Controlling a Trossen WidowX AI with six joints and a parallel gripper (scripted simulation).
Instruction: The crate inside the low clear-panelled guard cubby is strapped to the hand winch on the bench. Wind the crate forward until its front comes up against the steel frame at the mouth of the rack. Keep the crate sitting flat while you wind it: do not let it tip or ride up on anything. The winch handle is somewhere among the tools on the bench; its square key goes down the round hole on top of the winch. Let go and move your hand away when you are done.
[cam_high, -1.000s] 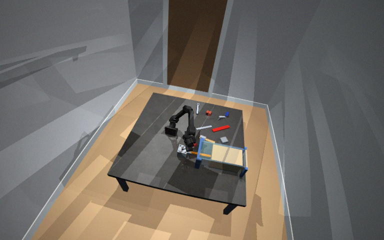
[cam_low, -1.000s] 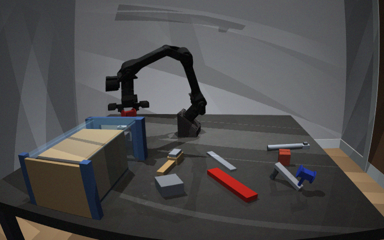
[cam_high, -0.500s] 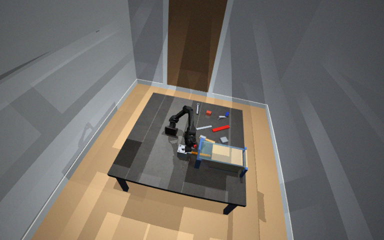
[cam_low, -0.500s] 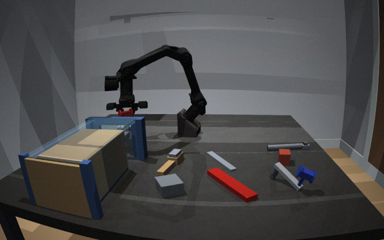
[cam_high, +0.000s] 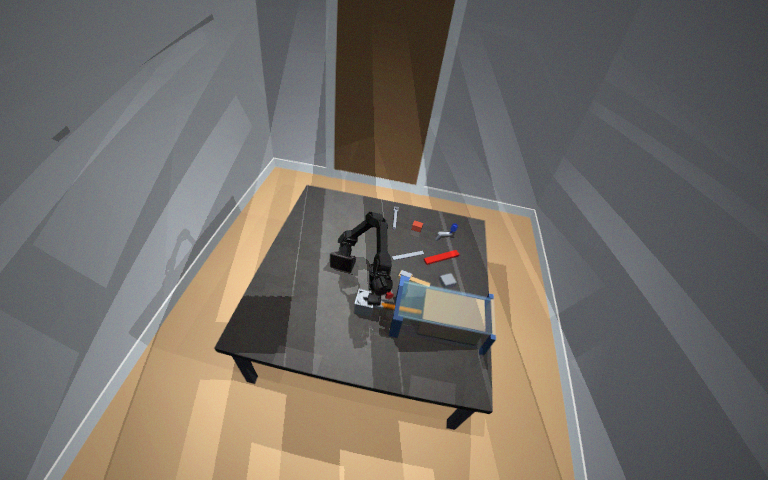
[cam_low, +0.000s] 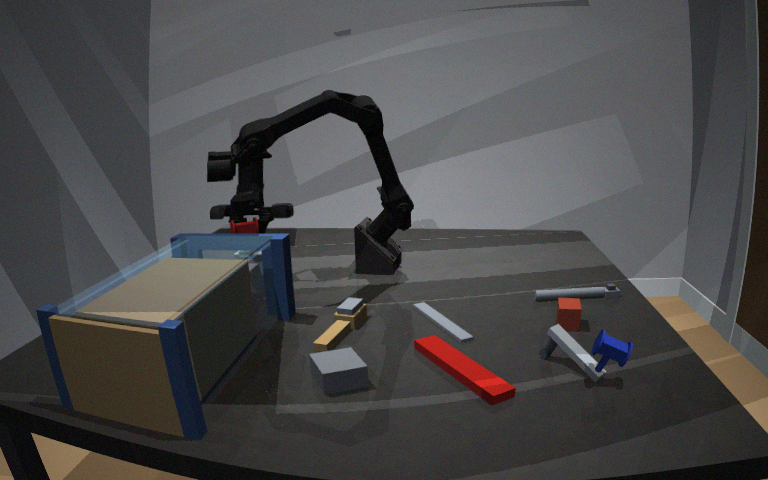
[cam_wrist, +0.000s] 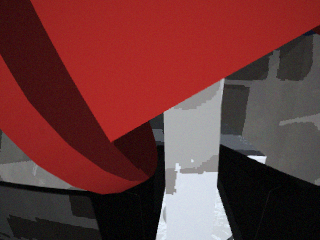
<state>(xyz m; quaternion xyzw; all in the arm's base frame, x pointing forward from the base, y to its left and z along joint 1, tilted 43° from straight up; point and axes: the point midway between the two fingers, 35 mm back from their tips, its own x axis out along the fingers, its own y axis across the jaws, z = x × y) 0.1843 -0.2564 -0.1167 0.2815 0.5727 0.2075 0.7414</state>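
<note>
Now: gripper tip 5 cm short of the red spool-shaped grip and 5 cm below it. Round my gripper tip: grey winch 7 cm behind, 1 cm to the right, 7 cm below; then clear-panelled cubby 35 cm ahead, 5 cm to the right, 2 cm above; then wooden-handled tool 20 cm ahead, 21 cm to the left, 8 cm below.
</note>
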